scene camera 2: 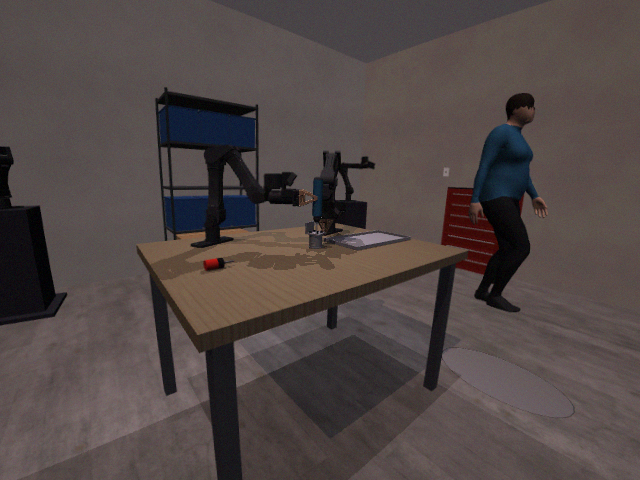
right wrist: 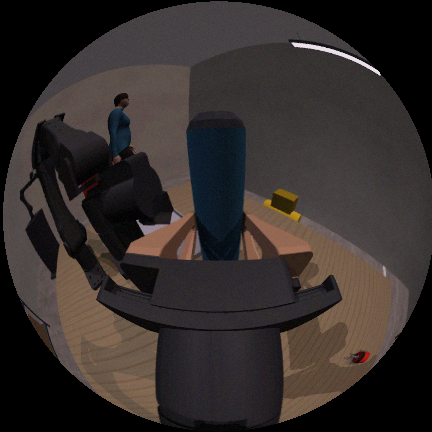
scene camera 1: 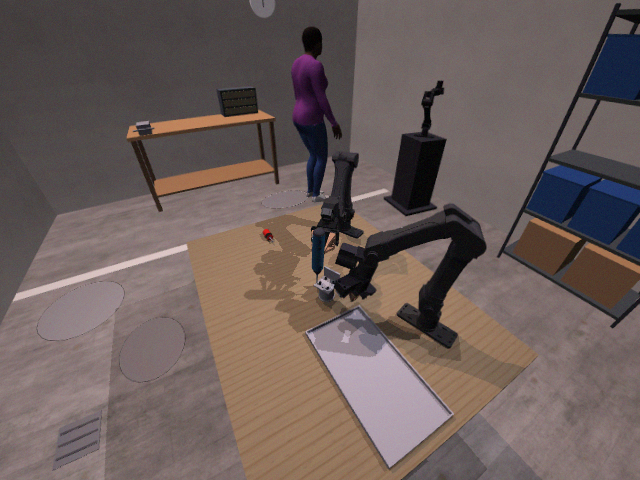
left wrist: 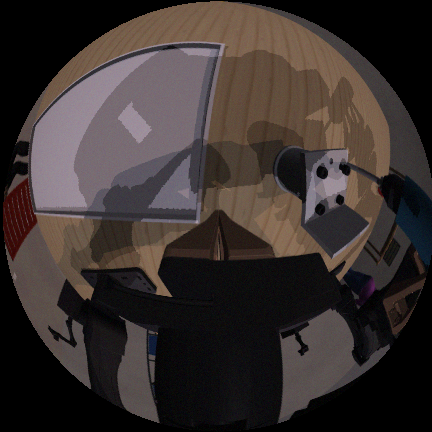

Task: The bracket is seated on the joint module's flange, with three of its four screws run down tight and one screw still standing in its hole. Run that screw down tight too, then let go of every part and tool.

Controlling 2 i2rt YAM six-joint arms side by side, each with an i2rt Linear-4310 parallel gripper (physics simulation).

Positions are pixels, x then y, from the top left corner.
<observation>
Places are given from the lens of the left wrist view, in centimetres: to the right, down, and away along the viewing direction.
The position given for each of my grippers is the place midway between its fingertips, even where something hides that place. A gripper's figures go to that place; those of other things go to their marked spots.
my left gripper (left wrist: 218,215): 0, 0, 13
round joint module (left wrist: 286,169): 7, -5, 13
grey bracket (left wrist: 339,225): 11, 1, 10
</observation>
